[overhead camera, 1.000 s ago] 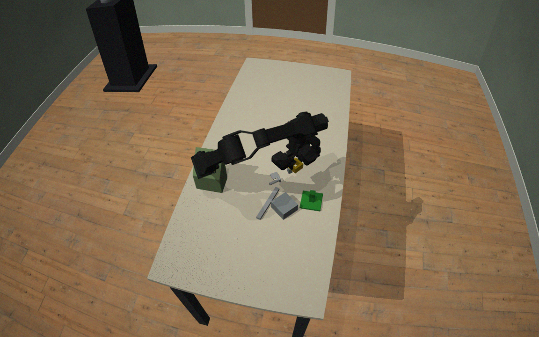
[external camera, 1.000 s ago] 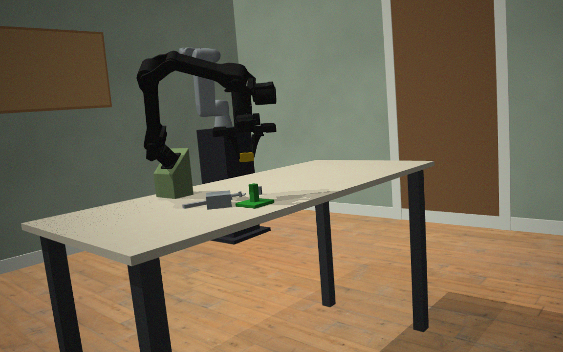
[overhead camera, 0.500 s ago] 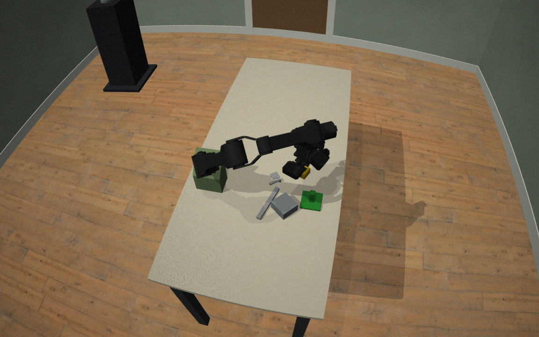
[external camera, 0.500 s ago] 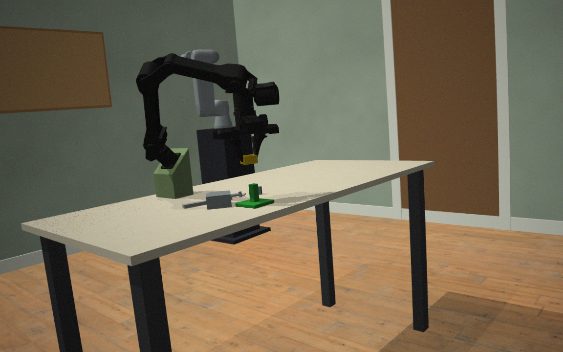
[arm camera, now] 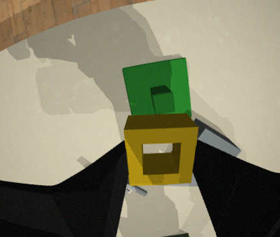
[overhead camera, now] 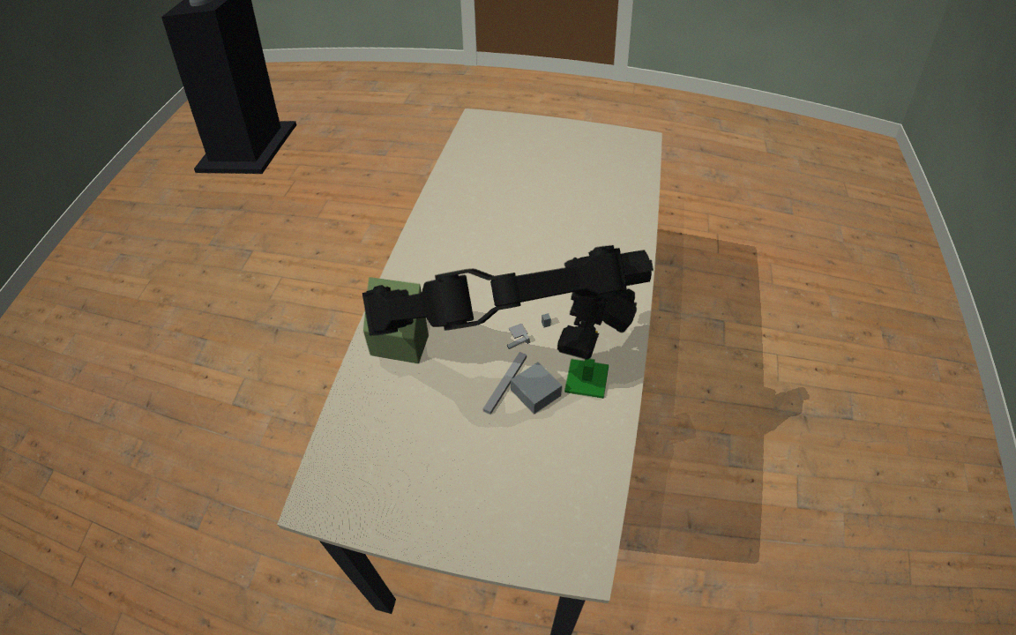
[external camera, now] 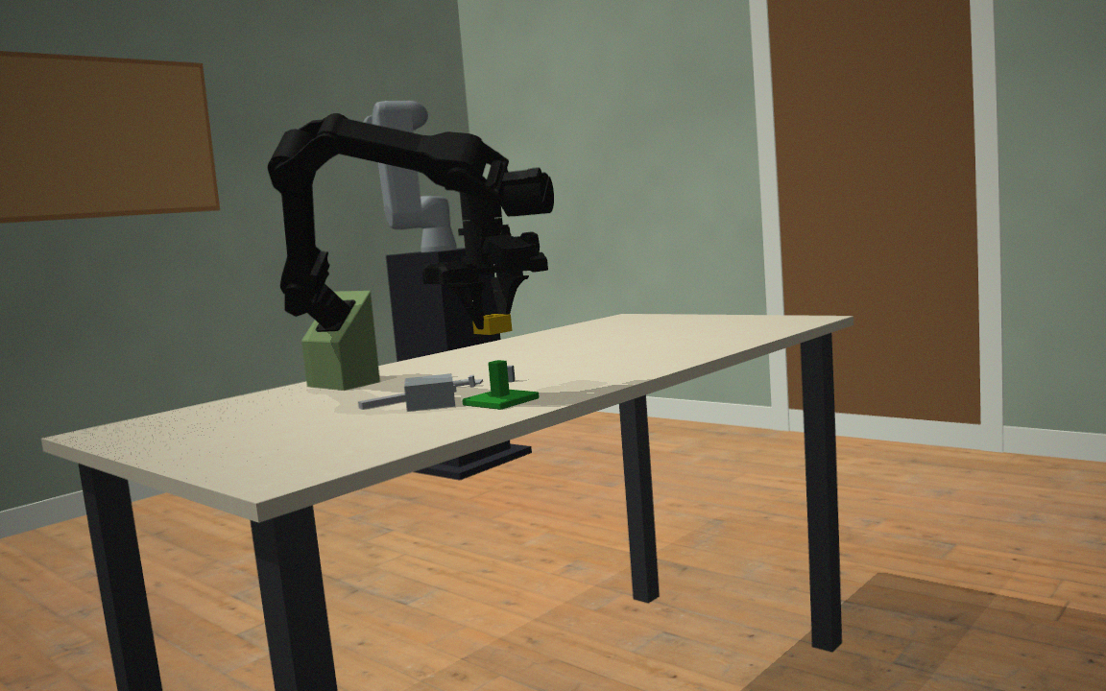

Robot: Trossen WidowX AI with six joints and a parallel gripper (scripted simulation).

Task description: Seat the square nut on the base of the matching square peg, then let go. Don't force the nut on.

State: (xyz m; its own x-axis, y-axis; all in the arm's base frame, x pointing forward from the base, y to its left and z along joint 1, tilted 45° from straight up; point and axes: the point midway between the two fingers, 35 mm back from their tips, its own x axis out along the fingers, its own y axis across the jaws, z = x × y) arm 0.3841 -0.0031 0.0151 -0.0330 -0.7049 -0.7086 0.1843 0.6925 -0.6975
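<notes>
My gripper is now 8 cm past the grey block, 6 cm to the left of it and 12 cm above it. Also, from my hand: grey bar 15 cm behind, 5 cm to the right, 14 cm below; grey cube 9 cm behind, 12 cm to the left, 13 cm below; bolt 13 cm behind, 6 cm to the left, 13 cm below.
</notes>
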